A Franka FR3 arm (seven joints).
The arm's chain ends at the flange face. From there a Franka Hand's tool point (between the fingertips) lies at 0.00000 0.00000 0.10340 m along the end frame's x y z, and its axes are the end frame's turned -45 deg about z.
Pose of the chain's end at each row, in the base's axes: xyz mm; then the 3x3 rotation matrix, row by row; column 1 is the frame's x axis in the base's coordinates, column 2 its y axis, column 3 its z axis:
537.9, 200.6, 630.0; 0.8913, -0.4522, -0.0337; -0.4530, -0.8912, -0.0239; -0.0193, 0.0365, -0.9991
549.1, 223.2, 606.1; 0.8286, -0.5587, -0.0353; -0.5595, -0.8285, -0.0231; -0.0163, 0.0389, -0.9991
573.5, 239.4, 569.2; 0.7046, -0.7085, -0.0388; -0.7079, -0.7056, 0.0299; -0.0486, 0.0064, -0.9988
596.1, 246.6, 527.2; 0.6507, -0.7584, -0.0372; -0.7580, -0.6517, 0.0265; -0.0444, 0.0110, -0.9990
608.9, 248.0, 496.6; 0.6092, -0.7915, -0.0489; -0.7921, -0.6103, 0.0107; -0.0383, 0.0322, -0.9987
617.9, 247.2, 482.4; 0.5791, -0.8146, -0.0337; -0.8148, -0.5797, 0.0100; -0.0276, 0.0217, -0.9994
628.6, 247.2, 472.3; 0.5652, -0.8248, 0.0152; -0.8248, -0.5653, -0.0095; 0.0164, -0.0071, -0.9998
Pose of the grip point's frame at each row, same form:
534.4, 198.1, 526.7; 0.9500, 0.3105, -0.0337; 0.3099, -0.9505, -0.0239; -0.0395, 0.0122, -0.9991
545.4, 220.8, 502.8; 0.9810, 0.1908, -0.0353; 0.1902, -0.9815, -0.0231; -0.0390, 0.0160, -0.9991
569.5, 242.5, 465.9; 0.9992, -0.0028, -0.0388; -0.0016, -0.9995, 0.0299; -0.0389, -0.0298, -0.9988
592.3, 249.3, 423.9; 0.9964, -0.0762, -0.0372; -0.0752, -0.9968, 0.0265; -0.0392, -0.0236, -0.9990
603.8, 249.1, 393.3; 0.9904, -0.1289, -0.0489; -0.1286, -0.9916, 0.0107; -0.0499, -0.0043, -0.9987
614.4, 248.2, 379.1; 0.9855, -0.1665, -0.0337; -0.1662, -0.9861, 0.0100; -0.0349, -0.0042, -0.9994
630.2, 246.2, 368.9; 0.9829, -0.1836, 0.0152; -0.1835, -0.9829, -0.0095; 0.0166, 0.0066, -0.9998

